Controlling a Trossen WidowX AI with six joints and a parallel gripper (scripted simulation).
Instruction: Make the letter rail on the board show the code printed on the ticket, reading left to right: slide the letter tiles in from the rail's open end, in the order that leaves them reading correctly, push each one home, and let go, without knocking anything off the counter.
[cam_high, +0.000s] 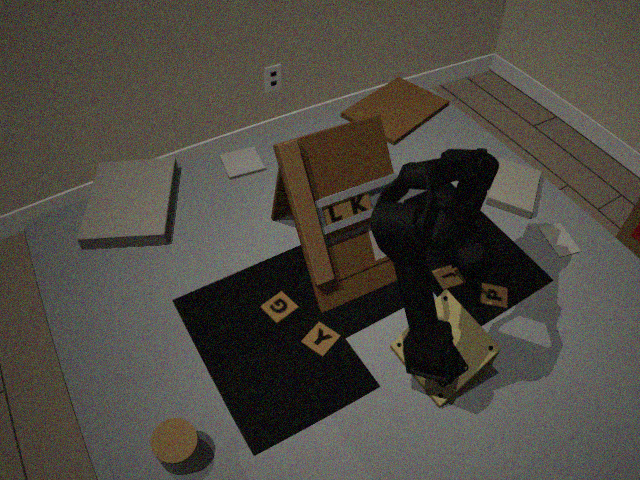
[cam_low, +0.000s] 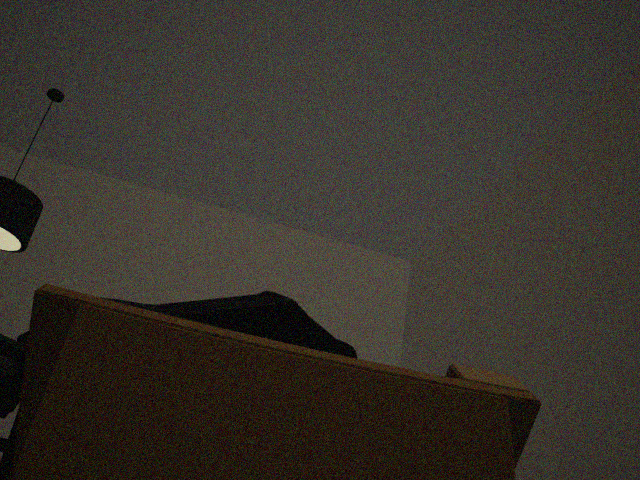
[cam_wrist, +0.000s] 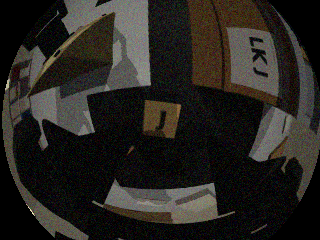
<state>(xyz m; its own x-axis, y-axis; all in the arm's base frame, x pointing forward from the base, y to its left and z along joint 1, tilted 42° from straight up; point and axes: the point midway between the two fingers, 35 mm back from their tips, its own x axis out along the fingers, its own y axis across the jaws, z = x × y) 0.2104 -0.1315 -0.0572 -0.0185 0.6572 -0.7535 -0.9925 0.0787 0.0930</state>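
My gripper tip is now 8 cm above the j tile, 2 cm to the left of it and 1 cm past it. Also, from my gripper tip: white ticket: 9 cm to the left, 9 cm ahead, 1 cm above; then p tile: 10 cm behind, 8 cm to the right, 8 cm below; then black mat: 15 cm to the left, 8 cm below, 1 cm behind.
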